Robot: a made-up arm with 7 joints. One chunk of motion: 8 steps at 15 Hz.
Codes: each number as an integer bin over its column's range. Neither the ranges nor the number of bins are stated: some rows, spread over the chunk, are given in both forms.
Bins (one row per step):
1: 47 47 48 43 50 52 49
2: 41 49 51 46 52 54 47
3: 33 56 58 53 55 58 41
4: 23 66 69 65 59 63 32
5: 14 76 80 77 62 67 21
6: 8 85 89 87 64 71 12
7: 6 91 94 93 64 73 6
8: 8 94 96 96 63 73 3
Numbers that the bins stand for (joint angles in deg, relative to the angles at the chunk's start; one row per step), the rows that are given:
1: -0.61 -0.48 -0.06 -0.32 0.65 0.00 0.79
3: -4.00 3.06 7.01 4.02 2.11 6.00 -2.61
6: -10.06 14.48 28.93 18.79 4.75 19.00 -14.91
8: -10.06 18.03 33.88 22.70 4.45 21.00 -18.73
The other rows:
2: -2.06 0.30 2.06 0.98 1.23 2.00 -0.06
4: -6.42 7.00 14.79 9.23 3.28 11.00 -6.42
5: -8.61 10.94 22.57 14.44 4.16 15.00 -11.09
7: -10.55 16.85 32.46 21.39 4.75 21.00 -17.45

